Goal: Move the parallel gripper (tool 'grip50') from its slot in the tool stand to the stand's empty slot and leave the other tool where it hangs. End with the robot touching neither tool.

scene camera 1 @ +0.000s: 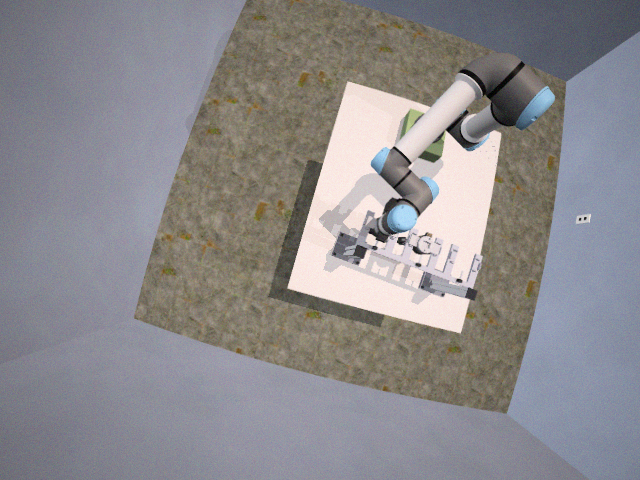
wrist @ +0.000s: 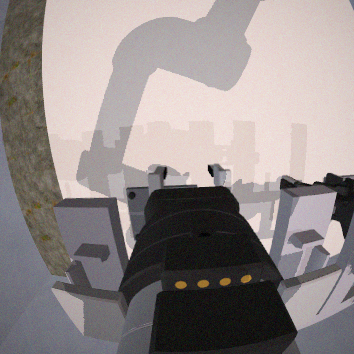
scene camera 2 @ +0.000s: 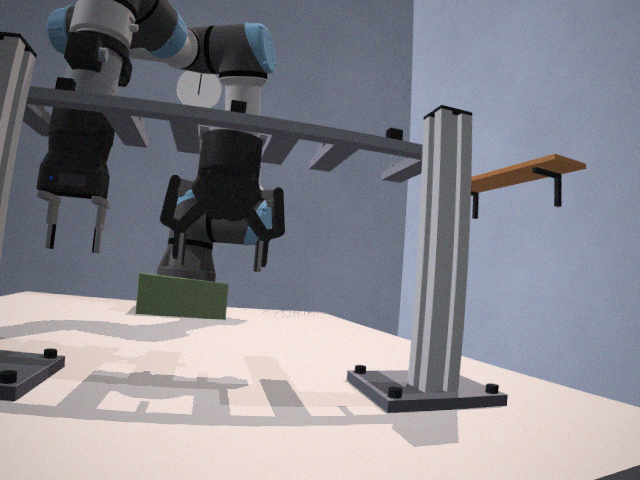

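Observation:
There's a black adaptive gripper (scene camera 2: 227, 187) that I can see here.

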